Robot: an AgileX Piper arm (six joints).
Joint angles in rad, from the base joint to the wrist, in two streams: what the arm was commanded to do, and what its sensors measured. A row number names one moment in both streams.
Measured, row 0: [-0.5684 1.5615 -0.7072 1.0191 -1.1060 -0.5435]
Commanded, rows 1 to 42: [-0.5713 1.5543 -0.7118 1.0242 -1.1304 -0.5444]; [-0.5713 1.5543 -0.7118 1.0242 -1.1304 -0.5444]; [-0.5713 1.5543 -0.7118 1.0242 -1.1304 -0.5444]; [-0.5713 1.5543 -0.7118 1.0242 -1.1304 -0.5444]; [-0.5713 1.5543 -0.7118 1.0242 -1.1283 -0.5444]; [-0.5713 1.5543 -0.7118 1.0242 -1.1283 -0.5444]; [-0.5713 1.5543 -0.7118 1.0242 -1.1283 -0.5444]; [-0.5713 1.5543 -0.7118 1.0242 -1.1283 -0.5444]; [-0.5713 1.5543 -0.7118 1.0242 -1.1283 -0.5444]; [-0.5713 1.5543 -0.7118 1.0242 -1.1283 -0.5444]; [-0.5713 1.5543 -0.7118 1.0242 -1.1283 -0.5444]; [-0.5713 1.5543 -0.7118 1.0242 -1.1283 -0.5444]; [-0.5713 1.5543 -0.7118 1.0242 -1.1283 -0.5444]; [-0.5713 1.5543 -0.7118 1.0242 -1.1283 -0.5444]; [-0.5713 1.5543 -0.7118 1.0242 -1.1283 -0.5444]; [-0.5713 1.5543 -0.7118 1.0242 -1.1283 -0.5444]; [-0.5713 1.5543 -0.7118 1.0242 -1.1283 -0.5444]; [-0.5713 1.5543 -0.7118 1.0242 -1.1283 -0.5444]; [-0.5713 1.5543 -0.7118 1.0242 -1.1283 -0.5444]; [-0.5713 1.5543 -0.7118 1.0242 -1.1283 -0.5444]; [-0.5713 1.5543 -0.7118 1.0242 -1.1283 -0.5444]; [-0.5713 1.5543 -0.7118 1.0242 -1.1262 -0.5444]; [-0.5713 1.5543 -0.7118 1.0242 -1.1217 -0.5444]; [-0.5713 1.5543 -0.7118 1.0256 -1.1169 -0.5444]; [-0.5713 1.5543 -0.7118 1.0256 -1.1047 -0.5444]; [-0.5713 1.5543 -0.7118 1.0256 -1.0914 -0.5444]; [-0.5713 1.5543 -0.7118 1.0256 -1.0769 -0.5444]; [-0.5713 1.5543 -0.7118 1.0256 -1.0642 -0.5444]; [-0.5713 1.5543 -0.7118 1.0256 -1.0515 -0.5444]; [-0.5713 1.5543 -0.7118 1.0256 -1.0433 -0.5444]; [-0.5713 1.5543 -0.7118 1.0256 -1.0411 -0.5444]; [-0.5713 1.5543 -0.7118 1.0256 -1.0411 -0.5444]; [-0.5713 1.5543 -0.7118 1.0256 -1.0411 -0.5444]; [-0.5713 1.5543 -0.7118 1.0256 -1.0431 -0.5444]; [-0.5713 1.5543 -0.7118 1.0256 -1.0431 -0.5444]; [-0.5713 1.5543 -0.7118 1.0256 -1.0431 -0.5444]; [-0.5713 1.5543 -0.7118 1.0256 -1.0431 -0.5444]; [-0.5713 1.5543 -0.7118 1.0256 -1.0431 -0.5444]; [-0.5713 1.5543 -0.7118 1.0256 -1.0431 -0.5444]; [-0.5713 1.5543 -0.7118 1.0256 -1.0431 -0.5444]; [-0.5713 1.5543 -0.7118 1.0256 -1.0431 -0.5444]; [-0.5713 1.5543 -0.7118 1.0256 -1.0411 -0.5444]
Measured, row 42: [-0.5684 1.5615 -0.7072 1.0246 -1.0284 -0.5435]
